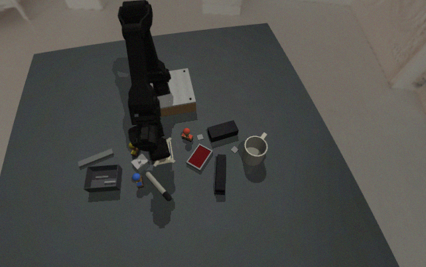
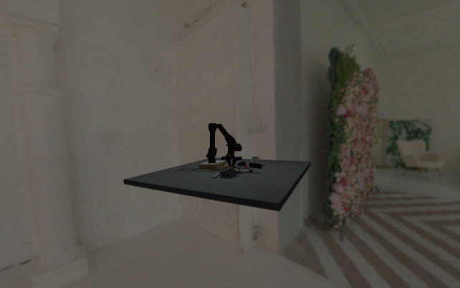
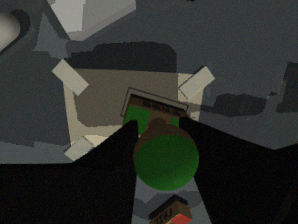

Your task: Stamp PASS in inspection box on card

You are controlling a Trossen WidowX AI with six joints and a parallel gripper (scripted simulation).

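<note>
Now: gripper tip right at the green-knobbed stamp. From my gripper tip the other things lie so: yellow stamp: 90 mm to the right, 10 mm below, 10 mm behind; then cream card: 30 mm below, 20 mm ahead, 10 mm to the left; then grey block: 80 mm to the right, 40 mm ahead, 10 mm below.
</note>
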